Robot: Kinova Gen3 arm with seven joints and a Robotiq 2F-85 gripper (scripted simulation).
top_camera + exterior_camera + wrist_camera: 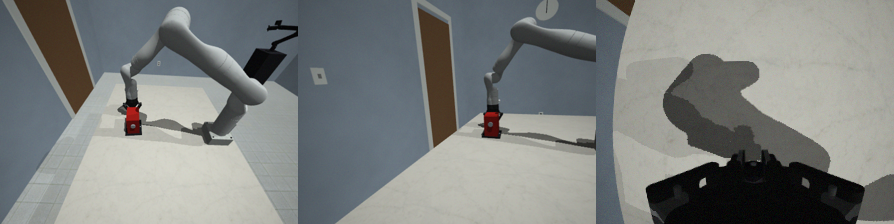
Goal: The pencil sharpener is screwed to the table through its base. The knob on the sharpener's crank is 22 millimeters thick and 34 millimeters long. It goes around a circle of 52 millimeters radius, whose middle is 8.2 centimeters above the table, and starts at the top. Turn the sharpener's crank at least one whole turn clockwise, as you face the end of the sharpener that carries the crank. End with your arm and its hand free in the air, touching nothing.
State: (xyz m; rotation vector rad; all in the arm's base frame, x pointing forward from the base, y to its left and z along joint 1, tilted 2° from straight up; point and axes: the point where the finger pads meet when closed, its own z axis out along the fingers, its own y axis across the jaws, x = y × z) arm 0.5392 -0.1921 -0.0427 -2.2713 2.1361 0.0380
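Right now the crank knob is 20 mm to the left of my hand.
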